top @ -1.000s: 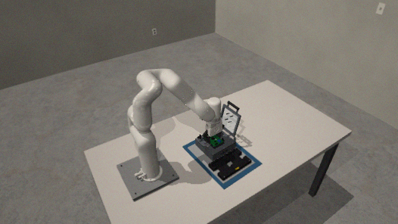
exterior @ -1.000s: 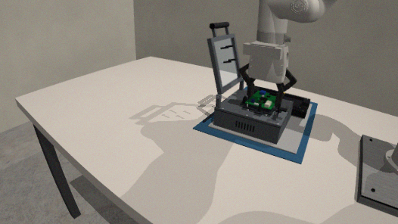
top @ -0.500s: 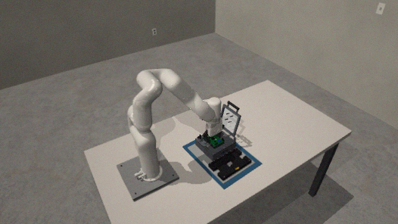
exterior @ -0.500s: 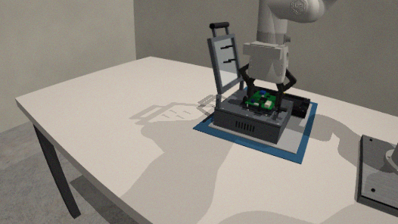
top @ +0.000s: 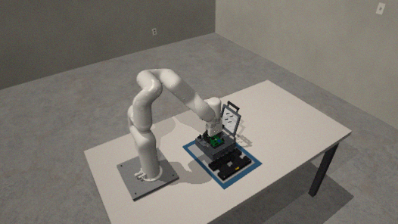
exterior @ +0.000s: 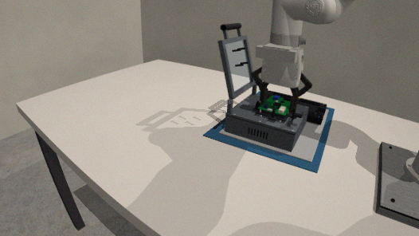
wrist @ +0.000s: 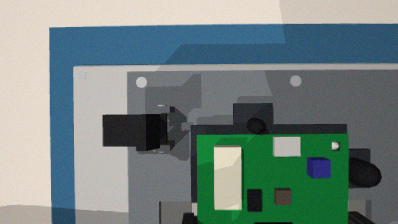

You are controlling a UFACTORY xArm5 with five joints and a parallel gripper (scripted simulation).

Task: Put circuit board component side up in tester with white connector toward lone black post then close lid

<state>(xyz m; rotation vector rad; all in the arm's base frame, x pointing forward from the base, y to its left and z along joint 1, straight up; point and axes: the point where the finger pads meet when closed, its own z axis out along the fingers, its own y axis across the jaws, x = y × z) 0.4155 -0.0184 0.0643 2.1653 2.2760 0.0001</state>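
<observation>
Right now the green circuit board is right at my hand. From my hand the other things lie so: dark nest (1 cm ahead, 1 cm to the left, 1 cm below); then tester lid (12 cm ahead, 1 cm to the left, 10 cm above).
</observation>
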